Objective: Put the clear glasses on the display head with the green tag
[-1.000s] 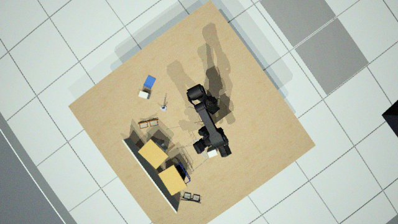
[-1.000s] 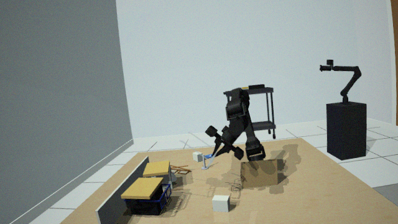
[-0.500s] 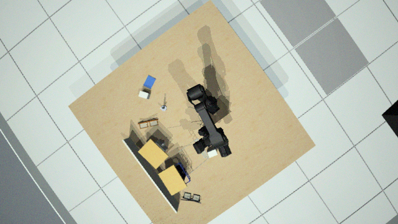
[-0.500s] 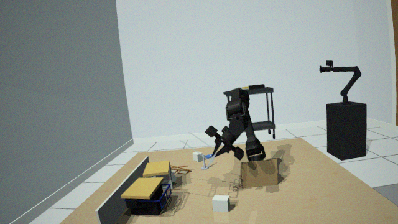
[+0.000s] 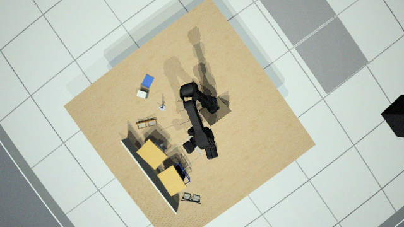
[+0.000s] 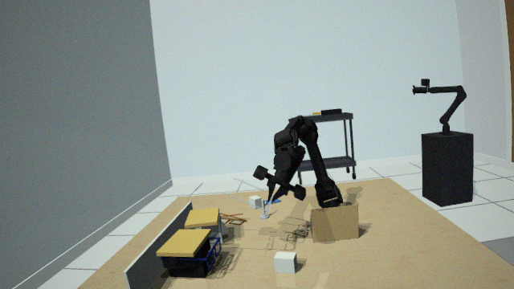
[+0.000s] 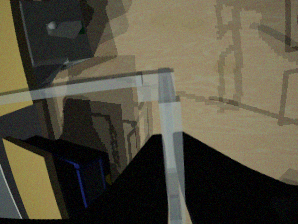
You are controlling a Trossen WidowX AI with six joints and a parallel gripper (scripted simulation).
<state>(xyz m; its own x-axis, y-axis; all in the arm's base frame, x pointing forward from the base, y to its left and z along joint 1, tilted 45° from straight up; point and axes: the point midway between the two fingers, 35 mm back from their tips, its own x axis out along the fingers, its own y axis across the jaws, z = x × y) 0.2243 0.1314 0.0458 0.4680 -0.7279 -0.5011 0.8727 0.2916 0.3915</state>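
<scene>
Right now my gripper tip is 23 cm short of the display head, 11 cm above it and 9 cm to the left of it. Also, from my gripper tip: grey board 38 cm ahead, 11 cm below, 1 cm to the left; then grey post 29 cm to the right, 14 cm below, 3 cm ahead; then blue tag 49 cm to the right, 16 cm below, 1 cm behind.
</scene>
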